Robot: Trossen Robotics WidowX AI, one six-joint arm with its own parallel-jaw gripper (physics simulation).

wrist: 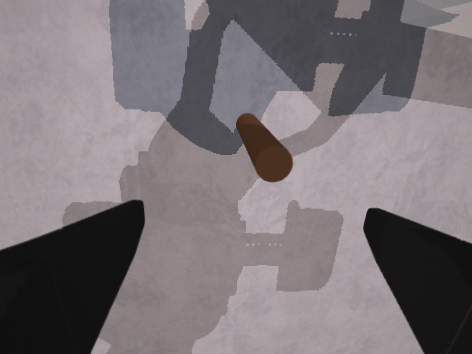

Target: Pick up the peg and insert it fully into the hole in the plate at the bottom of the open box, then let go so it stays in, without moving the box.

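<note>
The brown peg stands upright on the pale surface, a little above the middle of the wrist view, with its round top end nearest the camera. My gripper is open and empty, with its two black fingers wide apart at the lower left and lower right. The peg's top lies between the lines of the two fingers, beyond their tips in the view, and touches neither finger. The open box and the plate with the hole do not show in this view.
A grey, light-edged object shows in part at the top right corner. Dark and grey shadows of the arm and gripper lie over the pale surface, around the peg and toward the top.
</note>
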